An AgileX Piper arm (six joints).
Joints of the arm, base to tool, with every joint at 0 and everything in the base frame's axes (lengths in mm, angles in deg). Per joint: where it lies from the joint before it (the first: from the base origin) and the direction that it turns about. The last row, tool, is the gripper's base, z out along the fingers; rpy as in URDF.
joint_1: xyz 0 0 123 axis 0 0 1
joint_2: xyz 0 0 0 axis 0 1 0
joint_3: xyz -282.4 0 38.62 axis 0 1 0
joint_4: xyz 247.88 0 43.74 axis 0.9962 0 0.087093
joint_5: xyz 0 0 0 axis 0 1 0
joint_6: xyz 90.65 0 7.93 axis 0.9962 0 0.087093
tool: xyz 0 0 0 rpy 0 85 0
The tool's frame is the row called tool.
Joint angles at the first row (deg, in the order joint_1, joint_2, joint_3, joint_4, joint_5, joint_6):
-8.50, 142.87, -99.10, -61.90, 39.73, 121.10
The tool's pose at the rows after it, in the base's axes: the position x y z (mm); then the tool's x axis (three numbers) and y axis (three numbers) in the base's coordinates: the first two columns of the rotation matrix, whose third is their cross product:
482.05, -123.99, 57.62, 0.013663, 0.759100, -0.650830, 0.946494, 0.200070, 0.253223
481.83, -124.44, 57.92, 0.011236, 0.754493, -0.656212, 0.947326, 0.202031, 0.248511
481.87, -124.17, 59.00, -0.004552, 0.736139, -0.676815, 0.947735, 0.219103, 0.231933
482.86, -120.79, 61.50, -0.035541, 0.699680, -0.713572, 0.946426, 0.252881, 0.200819
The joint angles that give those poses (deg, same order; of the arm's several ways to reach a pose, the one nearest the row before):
-8.50, 142.88, -99.10, -61.95, 39.80, 121.10
-8.50, 142.87, -99.10, -62.29, 40.10, 121.10
-8.28, 142.87, -99.05, -63.85, 40.90, 121.10
-7.53, 142.87, -99.05, -66.59, 42.53, 121.03

